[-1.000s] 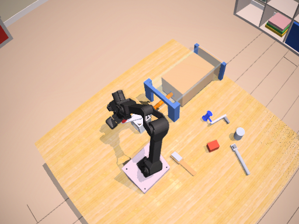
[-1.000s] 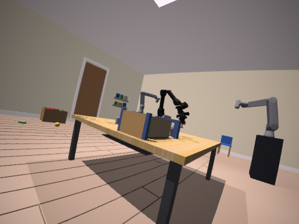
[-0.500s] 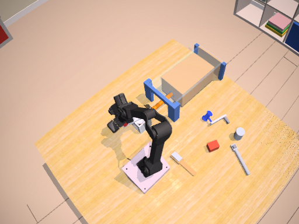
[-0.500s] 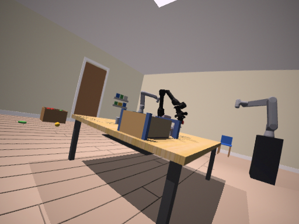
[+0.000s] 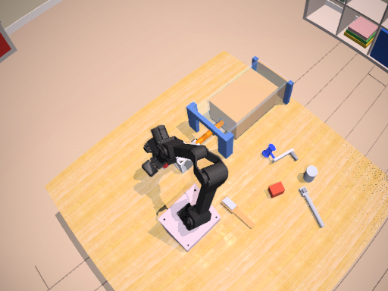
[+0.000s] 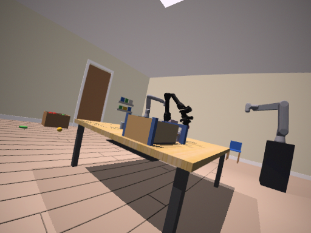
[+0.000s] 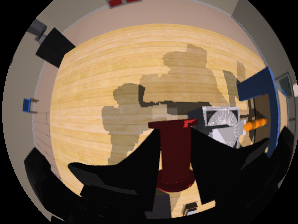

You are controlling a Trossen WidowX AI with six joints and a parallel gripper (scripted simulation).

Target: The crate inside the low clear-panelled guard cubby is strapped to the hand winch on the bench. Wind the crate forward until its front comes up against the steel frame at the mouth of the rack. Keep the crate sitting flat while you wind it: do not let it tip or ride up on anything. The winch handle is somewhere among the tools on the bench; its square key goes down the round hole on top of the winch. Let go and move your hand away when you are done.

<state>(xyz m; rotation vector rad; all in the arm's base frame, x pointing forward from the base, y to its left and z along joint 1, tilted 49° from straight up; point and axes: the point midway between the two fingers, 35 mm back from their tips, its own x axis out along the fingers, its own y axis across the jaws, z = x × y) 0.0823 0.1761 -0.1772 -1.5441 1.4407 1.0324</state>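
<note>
My gripper tip is now 40 mm short of the crank handle, 30 mm above it and 20 mm to the left of it. The rest, counted from my gripper tip: blue steel frame 260 mm ahead, 30 mm below, 20 mm to the right; winch 100 mm below, 80 mm ahead, 30 mm to the right; red knob 20 mm to the right.
</note>
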